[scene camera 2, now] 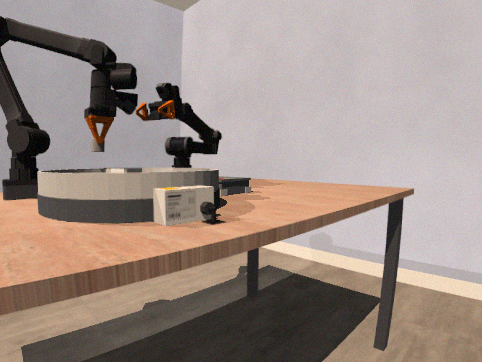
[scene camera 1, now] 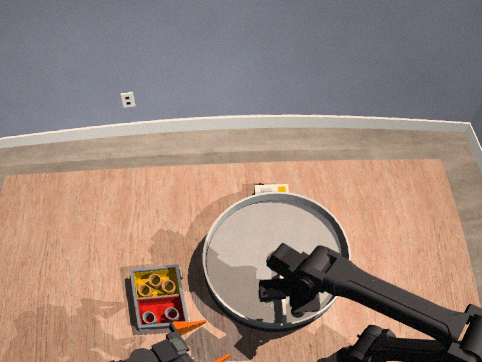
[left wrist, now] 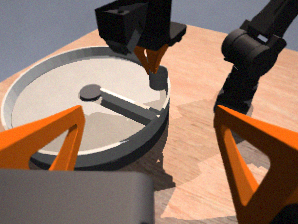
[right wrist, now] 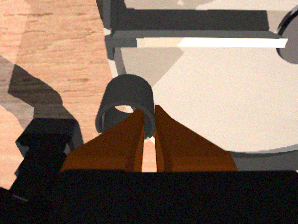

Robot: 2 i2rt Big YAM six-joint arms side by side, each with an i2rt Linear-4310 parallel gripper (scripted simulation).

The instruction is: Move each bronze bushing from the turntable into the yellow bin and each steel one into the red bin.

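Scene camera 1 gives me a red bin [scene camera 1: 157, 306] and a yellow bin [scene camera 1: 140, 278]. In scene camera 2 I see my right gripper [scene camera 2: 99, 143]. The left wrist view has my left gripper [left wrist: 149, 112], and the right gripper [left wrist: 151, 74] appears there too. My right gripper [right wrist: 149, 112] is visible in the right wrist view as well, together with a steel bushing [right wrist: 127, 89]; in the right wrist view the red bin is out of frame, and in the right wrist view the yellow bin is out of frame too.
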